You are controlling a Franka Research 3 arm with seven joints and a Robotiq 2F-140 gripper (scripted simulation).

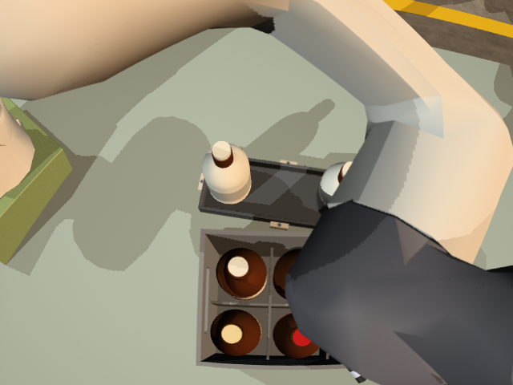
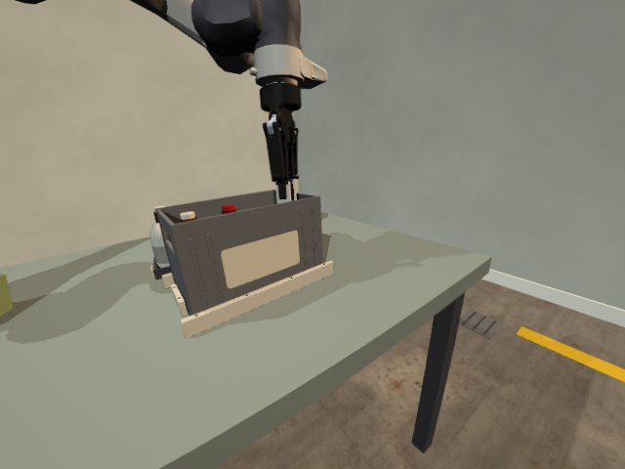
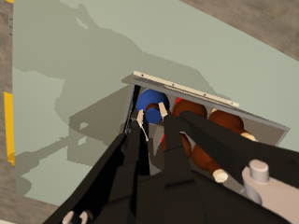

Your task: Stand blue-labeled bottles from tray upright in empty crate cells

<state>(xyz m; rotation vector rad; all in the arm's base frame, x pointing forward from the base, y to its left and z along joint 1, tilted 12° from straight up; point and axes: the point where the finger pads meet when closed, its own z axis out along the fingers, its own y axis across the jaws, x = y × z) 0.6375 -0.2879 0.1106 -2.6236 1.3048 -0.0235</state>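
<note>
My hand is 90 mm above the blue-labeled bottle. The rest, counted from my hand: grey crate: 90 mm below, 90 mm behind, 40 mm to the left; cream-labeled bottle: 250 mm to the left, 210 mm behind, 90 mm below; dark tray: 240 mm to the left, 160 mm below, 110 mm behind.
</note>
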